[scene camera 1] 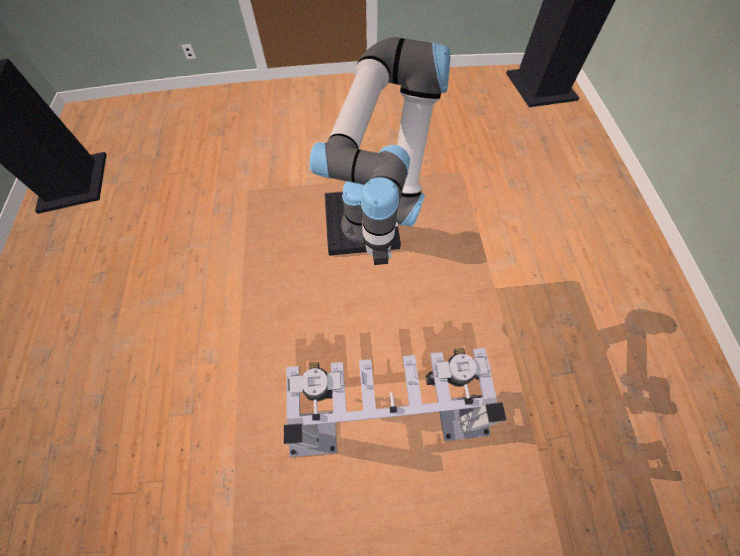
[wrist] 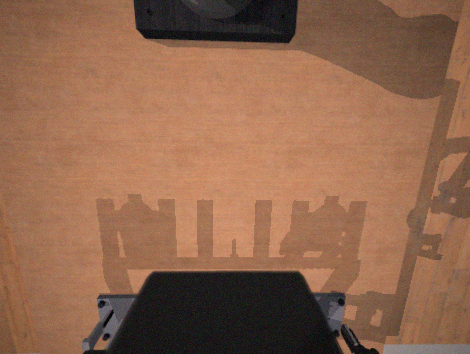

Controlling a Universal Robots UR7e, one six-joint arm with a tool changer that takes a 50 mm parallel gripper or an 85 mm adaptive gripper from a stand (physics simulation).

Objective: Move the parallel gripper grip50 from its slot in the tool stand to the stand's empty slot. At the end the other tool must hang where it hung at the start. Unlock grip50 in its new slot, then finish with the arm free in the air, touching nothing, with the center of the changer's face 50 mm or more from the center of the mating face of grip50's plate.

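Frame: origin at the arm's base, x ahead, y left, z up, level; millimetres.
Seen in the pictures: arm's base, origin of the base link: (scene camera 1: 361, 225).
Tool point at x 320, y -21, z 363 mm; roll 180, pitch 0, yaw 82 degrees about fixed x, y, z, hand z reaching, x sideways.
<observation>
Offsets run from my tool point to a thing's top centre. "spot": to the spot under its first point.
The tool stand (scene camera 1: 358, 414) has three slots. A tool with a round grey plate @[dz -100, dx +263, dy -222 mm] (scene camera 1: 315, 382) hangs in the left slot of scene camera 1; another tool @[dz -100, dx +312, dy +135 mm] (scene camera 1: 463, 368) hangs in the right slot, with a black part sticking out on its left. Their fingers are hidden below, and I cannot tell for certain which is grip50. The middle slot is empty. The arm's wrist end (scene camera 1: 378, 237) carries no gripper; it is in the air between the robot base and the stand, apart from both. In the wrist view a black block (wrist: 225, 315) hides most of the stand.
The robot's black base plate (scene camera 1: 337, 239) (wrist: 215, 30) is behind the wrist. The stand's foot plates (scene camera 1: 312, 442) (wrist: 116, 303) rest on the floor mat. Small pegs @[spot: dz -105, dx +352, dy -52 mm] (scene camera 1: 392, 400) rise at the stand's rail. Black pillars (scene camera 1: 41, 143) (scene camera 1: 553, 53) stand far left and right.
</observation>
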